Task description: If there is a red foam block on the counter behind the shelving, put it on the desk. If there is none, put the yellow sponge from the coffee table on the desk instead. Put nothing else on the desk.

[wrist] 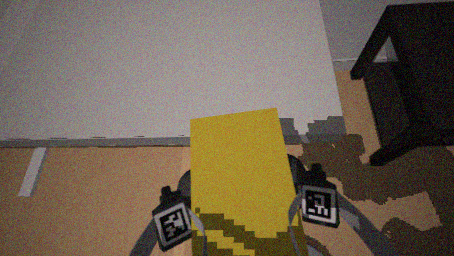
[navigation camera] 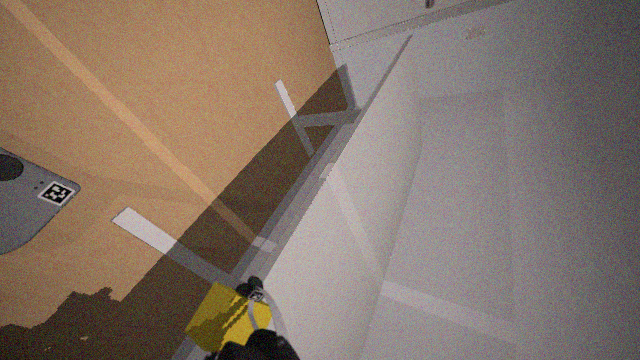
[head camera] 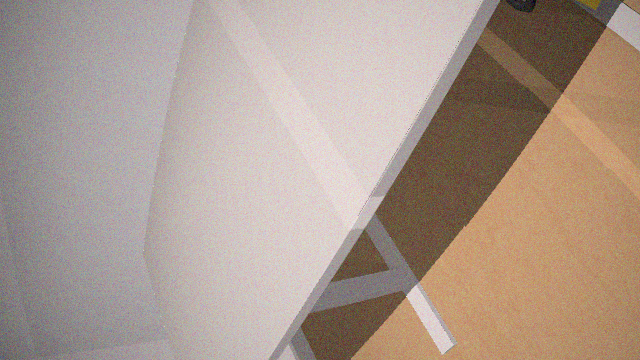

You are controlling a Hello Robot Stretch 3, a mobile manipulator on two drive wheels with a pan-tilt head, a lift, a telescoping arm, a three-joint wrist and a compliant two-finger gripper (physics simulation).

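Seen in the pictures: robot's base, origin of the base link: (navigation camera: 2, 166).
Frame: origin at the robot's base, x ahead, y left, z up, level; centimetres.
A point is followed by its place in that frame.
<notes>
My gripper (wrist: 241, 180) @(y -26.7, x -1.7, z 97.2 cm) is shut on the yellow sponge (wrist: 237, 150) (navigation camera: 207, 315) @(y -20.6, x -1.8, z 99.1 cm) (head camera: 590, 4) @(y -20.6, x 1.5, z 98.1 cm), with a finger against each side of it. The white desk (wrist: 150, 70) (navigation camera: 320, 260) @(y -48.8, x 12.9, z 95.0 cm) (head camera: 300, 110) @(y -55.3, x 28.8, z 95.0 cm) spreads ahead of the sponge in the wrist view, and the sponge's far end overlaps its front edge there. In the navigation view the sponge is at the bottom, beside the desk's front edge. Its exact height above the desk top cannot be told. A shadow falls on the desk's right corner in the wrist view. No red foam block or counter shelving shows.
A dark table (wrist: 425, 60) stands just right of the desk in the wrist view. White desk feet (navigation camera: 145, 232) (head camera: 432, 320) stick out over the wooden floor. My base (navigation camera: 25, 205) @(y -9.8, x -6.5, z 16.0 cm) is at the left of the navigation view. A pale cabinet (navigation camera: 380, 20) @(y -70.8, x 215.3, z 53.6 cm) stands beyond the desk's far end.
</notes>
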